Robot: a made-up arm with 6 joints.
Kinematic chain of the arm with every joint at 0, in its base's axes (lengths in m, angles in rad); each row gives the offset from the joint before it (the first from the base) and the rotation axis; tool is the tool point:
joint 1: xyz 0 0 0.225 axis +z
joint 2: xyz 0 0 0 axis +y
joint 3: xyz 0 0 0.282 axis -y
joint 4: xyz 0 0 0 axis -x
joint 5: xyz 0.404 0 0 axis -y
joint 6: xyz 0 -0.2 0 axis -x
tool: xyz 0 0 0
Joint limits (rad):
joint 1: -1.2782..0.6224
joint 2: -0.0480..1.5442
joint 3: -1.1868..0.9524
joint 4: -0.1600..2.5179
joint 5: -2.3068..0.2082
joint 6: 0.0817..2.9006
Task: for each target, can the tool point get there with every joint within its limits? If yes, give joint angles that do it. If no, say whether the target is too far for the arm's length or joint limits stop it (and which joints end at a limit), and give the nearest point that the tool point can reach.
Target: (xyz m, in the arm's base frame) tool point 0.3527 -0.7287 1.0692
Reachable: no: too far | nearest point 0.2203 -0.4552 0.7523 | short by 0.439 m
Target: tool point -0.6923 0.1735 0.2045
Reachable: no: joint limits stop it (at a limit: joint 1, joint 2, joint 3, joint 4) | nearest point -0.2183 0.0400 0.1005 | short by 0.503 m
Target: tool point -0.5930 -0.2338 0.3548
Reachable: no: joint limits stop it (at a limit: joint 2, joint 3, joint 4) | nearest point -0.2064 -0.0814 0.1005 | short by 0.487 m
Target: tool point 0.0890 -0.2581 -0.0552
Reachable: yes | joints -0.4174 1.1401 -0.6260 0.0415 -1.6704 1.6013
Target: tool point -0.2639 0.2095 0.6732
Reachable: no: joint limits stop it (at a limit: joint 1, joint 2, joint 3, joint 4) | nearest point -0.0083 0.1939 0.9098 | short by 0.349 m
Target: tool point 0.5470 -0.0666 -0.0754
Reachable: yes | joints -0.2141 1.3735 0.0095 1.8296 -0.3987 0.8037
